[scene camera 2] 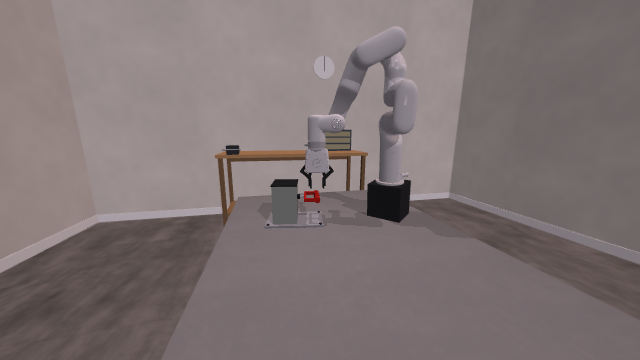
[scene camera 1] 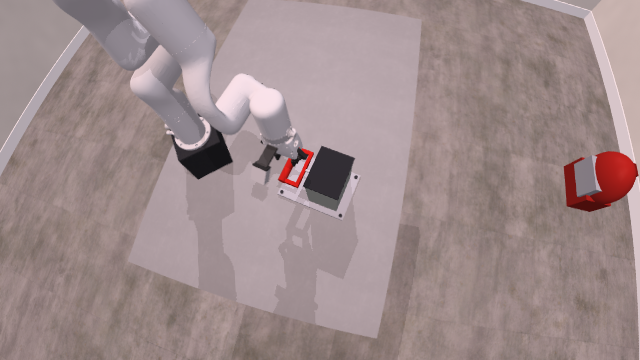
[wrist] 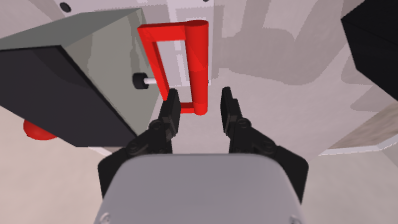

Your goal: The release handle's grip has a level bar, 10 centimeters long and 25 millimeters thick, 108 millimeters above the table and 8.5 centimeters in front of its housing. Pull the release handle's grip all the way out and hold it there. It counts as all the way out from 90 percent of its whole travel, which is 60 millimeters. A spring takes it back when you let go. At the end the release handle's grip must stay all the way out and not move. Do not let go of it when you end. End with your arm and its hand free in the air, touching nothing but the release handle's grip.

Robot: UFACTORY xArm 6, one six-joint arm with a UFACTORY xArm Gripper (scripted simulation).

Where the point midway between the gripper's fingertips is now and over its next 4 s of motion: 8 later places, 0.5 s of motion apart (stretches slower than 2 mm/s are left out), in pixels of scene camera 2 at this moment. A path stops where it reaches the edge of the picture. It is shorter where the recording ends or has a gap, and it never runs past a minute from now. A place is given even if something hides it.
My gripper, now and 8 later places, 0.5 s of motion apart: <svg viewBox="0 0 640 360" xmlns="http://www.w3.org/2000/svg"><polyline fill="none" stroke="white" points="317,187 316,191 316,191 316,192 316,195 316,198 316,200 317,200 324,200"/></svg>
